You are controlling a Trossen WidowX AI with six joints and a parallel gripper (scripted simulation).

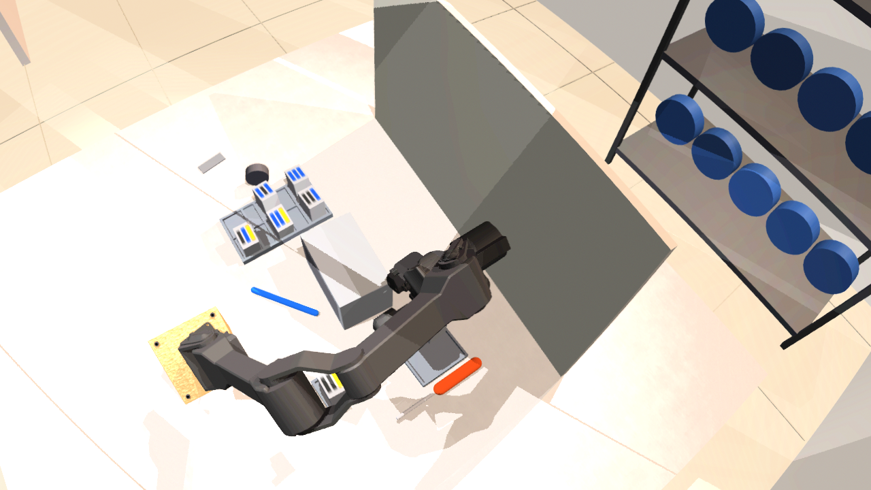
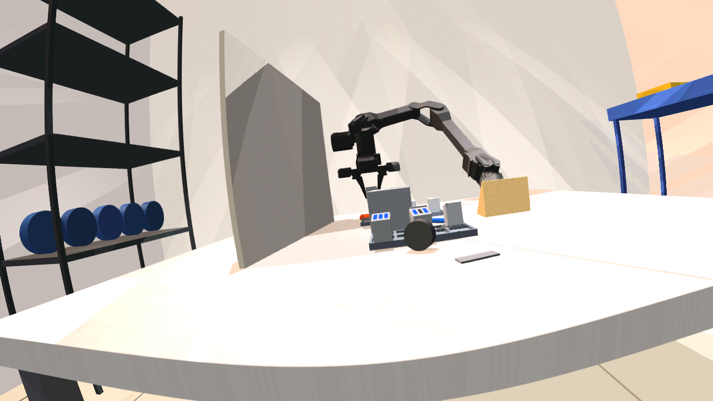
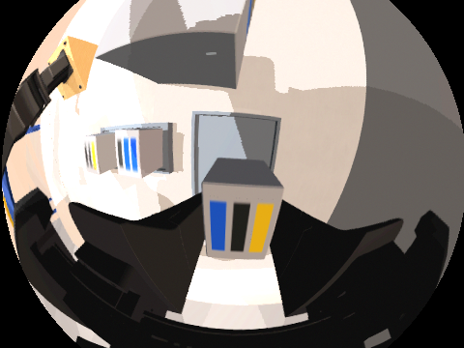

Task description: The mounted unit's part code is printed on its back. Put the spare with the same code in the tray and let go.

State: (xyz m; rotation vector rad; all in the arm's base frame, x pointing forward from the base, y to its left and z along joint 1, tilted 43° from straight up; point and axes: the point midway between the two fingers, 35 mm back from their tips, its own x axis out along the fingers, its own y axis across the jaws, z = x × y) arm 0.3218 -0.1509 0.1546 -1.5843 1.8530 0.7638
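Now: gripper tip 10 mm past the shallow tray and 70 mm above it. Round my gripper tip: blue stick (150 mm behind, 220 mm to the left, 70 mm below); grey box (40 mm behind, 190 mm to the left, 20 mm below); grey spare (20 mm above).
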